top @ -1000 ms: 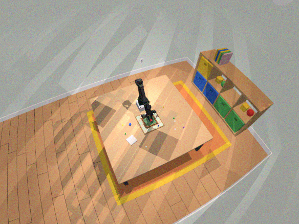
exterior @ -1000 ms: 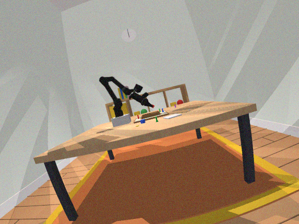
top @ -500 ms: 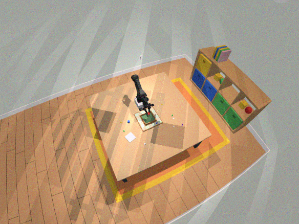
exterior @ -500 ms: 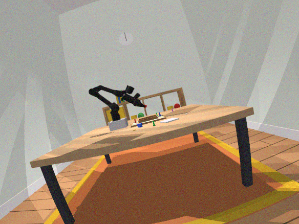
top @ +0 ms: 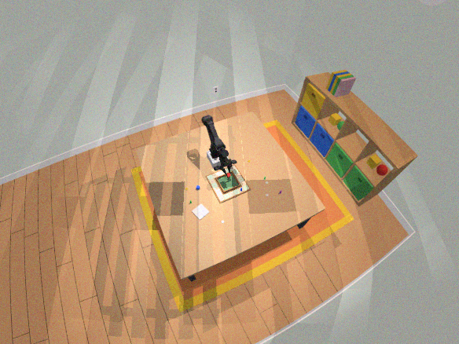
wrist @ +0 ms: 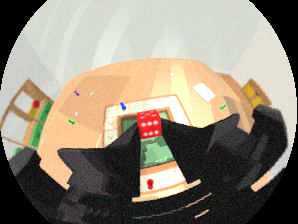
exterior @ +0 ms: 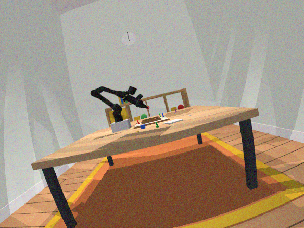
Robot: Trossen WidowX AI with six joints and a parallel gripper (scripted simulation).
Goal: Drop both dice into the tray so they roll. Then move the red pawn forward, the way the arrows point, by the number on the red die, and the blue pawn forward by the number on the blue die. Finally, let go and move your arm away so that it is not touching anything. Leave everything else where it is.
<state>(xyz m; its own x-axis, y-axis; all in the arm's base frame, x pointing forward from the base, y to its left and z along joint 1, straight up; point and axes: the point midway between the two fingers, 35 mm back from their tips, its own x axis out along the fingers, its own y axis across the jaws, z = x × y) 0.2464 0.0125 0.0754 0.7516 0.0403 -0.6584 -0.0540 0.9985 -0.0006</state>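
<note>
Right now the red die is right at my gripper tip. From my gripper tip the other things lie so: green-floored tray: 12 cm below; blue pawn: 11 cm ahead, 7 cm to the left, 10 cm below; red pawn: 12 cm behind, 1 cm to the left, 10 cm below.
</note>
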